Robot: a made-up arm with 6 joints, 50 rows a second.
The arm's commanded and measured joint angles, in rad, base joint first. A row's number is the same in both.
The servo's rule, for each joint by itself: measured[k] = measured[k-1] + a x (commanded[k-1-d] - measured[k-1]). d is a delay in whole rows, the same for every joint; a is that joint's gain. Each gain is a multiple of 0.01, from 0.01 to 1. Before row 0 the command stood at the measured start. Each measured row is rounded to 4 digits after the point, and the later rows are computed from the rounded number. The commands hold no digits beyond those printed.
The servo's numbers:
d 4
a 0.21 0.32 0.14 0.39 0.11 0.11
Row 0, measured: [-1.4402, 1.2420, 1.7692, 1.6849, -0.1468, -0.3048]
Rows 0 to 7, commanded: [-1.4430, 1.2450, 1.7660, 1.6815, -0.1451, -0.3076]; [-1.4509, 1.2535, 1.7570, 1.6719, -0.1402, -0.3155]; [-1.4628, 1.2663, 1.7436, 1.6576, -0.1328, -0.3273]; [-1.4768, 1.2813, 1.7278, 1.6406, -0.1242, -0.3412]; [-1.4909, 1.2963, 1.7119, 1.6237, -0.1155, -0.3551]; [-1.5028, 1.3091, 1.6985, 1.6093, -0.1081, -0.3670]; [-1.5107, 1.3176, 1.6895, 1.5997, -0.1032, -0.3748]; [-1.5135, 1.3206, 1.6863, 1.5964, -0.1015, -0.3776]
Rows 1 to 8, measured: [-1.4402, 1.2420, 1.7692, 1.6849, -0.1468, -0.3048]; [-1.4402, 1.2420, 1.7692, 1.6849, -0.1468, -0.3048]; [-1.4402, 1.2420, 1.7692, 1.6849, -0.1468, -0.3048]; [-1.4402, 1.2420, 1.7692, 1.6849, -0.1468, -0.3048]; [-1.4408, 1.2430, 1.7688, 1.6836, -0.1466, -0.3051]; [-1.4429, 1.2464, 1.7671, 1.6790, -0.1459, -0.3062]; [-1.4471, 1.2528, 1.7638, 1.6707, -0.1445, -0.3085]; [-1.4533, 1.2619, 1.7588, 1.6590, -0.1423, -0.3121]
